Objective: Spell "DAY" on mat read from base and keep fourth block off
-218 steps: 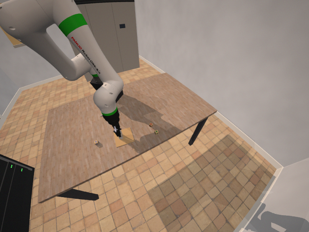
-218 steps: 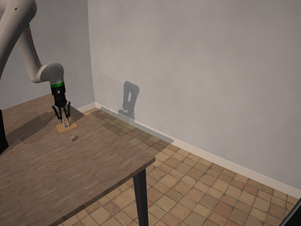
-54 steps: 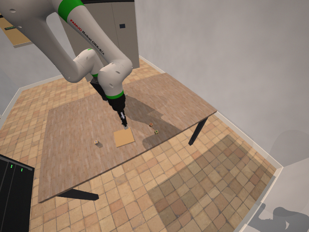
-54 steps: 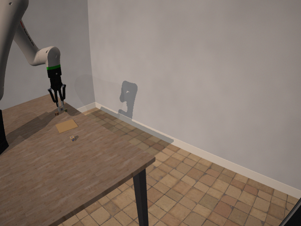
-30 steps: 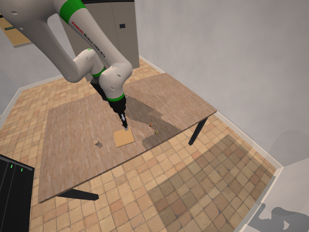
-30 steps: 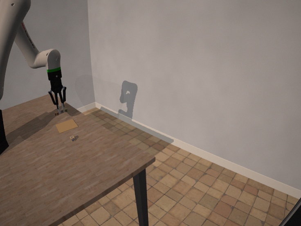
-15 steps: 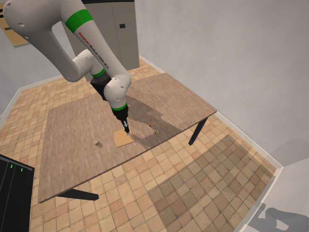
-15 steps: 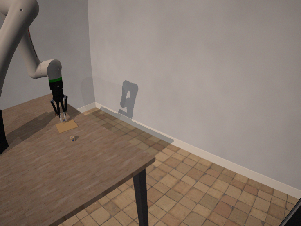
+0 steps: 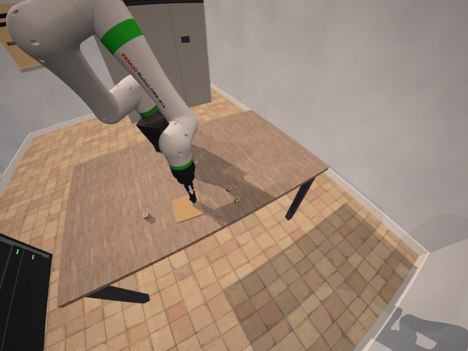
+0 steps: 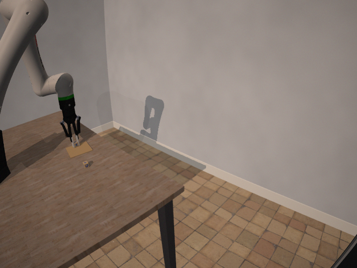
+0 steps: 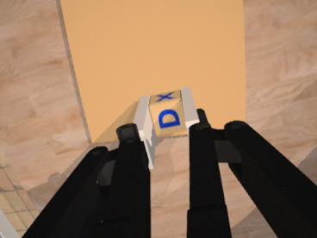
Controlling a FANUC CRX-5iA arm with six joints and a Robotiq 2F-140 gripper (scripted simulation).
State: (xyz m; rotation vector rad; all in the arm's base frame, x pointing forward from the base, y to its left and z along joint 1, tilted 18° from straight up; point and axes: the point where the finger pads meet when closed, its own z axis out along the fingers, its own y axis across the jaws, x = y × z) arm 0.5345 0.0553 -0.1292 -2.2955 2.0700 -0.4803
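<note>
My gripper is now 4 cm to the left of the tan mat and 4 cm above it. Round my hand: Y block 2 cm behind, 25 cm to the right, 3 cm below; then O block 1 cm behind, 20 cm to the left, 3 cm below.
</note>
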